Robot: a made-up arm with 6 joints.
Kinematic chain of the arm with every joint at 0, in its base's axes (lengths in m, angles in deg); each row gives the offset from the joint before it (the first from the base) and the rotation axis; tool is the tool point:
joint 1: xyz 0 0 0.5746 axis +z
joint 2: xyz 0 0 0 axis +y
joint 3: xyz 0 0 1.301 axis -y
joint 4: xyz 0 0 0 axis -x
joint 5: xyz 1.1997 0 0 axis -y
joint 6: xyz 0 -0.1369 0 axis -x
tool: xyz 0 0 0
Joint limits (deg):
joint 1: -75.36..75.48
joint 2: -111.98..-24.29
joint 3: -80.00..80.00
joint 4: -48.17..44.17
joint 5: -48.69..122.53
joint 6: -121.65..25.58
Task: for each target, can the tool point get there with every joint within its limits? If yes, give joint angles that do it. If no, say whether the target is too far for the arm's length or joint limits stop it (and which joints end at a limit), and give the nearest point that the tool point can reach.
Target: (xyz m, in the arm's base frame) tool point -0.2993 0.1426 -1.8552
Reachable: no: joint limits stop it (at a limit: joint 2, joint 3, joint 4) | nearest point -0.1470 0.0700 0.6365 | short by 2.497 m
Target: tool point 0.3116 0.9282 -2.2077
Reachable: no: too far | nearest point -0.6915 2.2588 -0.2547 | short by 2.567 m
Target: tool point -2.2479 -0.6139 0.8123
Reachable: yes | joints 12.07 -104.09 50.41 -17.90 47.98 -94.51
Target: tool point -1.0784 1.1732 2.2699
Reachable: yes | joints -52.24 -63.98 45.13 11.59 -21.99 -105.27
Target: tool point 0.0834 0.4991 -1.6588
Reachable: no: joint limits stop it (at a limit: joint 1, joint 2, joint 3, joint 4) | nearest point -0.1224 0.1073 0.6365 | short by 2.338 m
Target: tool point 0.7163 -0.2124 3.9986
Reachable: no: too far | nearest point 0.0651 -0.2948 2.9302 | short by 1.254 m
